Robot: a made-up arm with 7 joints. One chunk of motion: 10 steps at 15 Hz.
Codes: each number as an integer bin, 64 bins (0 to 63) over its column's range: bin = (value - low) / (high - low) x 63, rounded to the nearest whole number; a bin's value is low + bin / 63 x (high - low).
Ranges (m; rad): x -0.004..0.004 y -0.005..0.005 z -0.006..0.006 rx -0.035..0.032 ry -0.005..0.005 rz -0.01..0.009
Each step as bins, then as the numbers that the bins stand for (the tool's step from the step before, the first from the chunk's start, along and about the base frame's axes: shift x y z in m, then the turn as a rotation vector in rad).
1 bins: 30 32 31 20 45 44
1 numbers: -0.00019 0.00008 -0.00010 -0.01373 0.00214 0.00327
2 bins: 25 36 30 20 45 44
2 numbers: -0.00083 0.00071 -0.00029 -0.01373 0.00214 0.00327
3 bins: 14 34 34 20 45 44
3 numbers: -0.00222 0.00040 0.00048 -0.01373 0.00214 0.00327
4 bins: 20 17 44 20 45 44
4 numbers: -0.00146 -0.00230 0.00238 -0.01373 0.00214 0.00327
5 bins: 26 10 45 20 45 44
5 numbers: -0.00070 -0.00341 0.00257 -0.01373 0.00214 0.00327
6 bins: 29 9 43 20 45 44
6 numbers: -0.00032 -0.00357 0.00219 -0.01373 0.00214 0.00327
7 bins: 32 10 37 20 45 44
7 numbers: 0.00006 -0.00341 0.00105 -0.01373 0.00214 0.00327
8 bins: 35 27 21 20 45 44
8 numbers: 0.00044 -0.00071 -0.00200 -0.01373 0.00214 0.00327
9 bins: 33 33 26 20 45 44
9 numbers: 0.00019 0.00024 -0.00105 -0.01373 0.00214 0.00327
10 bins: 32 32 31 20 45 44
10 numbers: 0.00006 0.00008 -0.00010 -0.01373 0.00214 0.00327
